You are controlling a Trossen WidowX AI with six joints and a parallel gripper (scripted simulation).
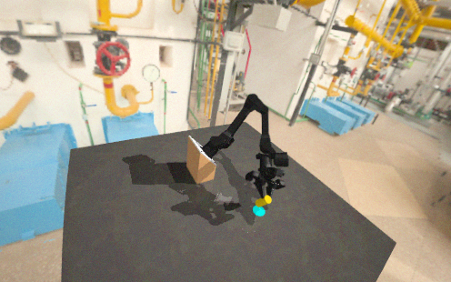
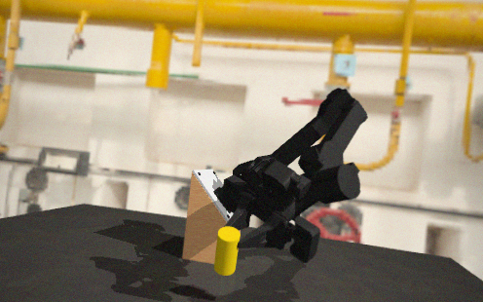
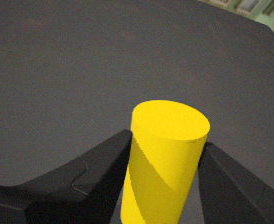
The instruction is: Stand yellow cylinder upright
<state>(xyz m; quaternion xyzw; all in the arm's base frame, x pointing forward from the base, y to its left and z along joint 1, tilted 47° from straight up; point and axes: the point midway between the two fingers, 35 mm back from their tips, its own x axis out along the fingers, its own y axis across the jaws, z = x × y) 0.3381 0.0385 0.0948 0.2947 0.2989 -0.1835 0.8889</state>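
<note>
The cyan circle lies 20 mm behind my gripper tip, 30 mm to the left of it and 130 mm below it. The rest, counted from my gripper tip: yellow cylinder 10 mm behind, 20 mm below.
</note>
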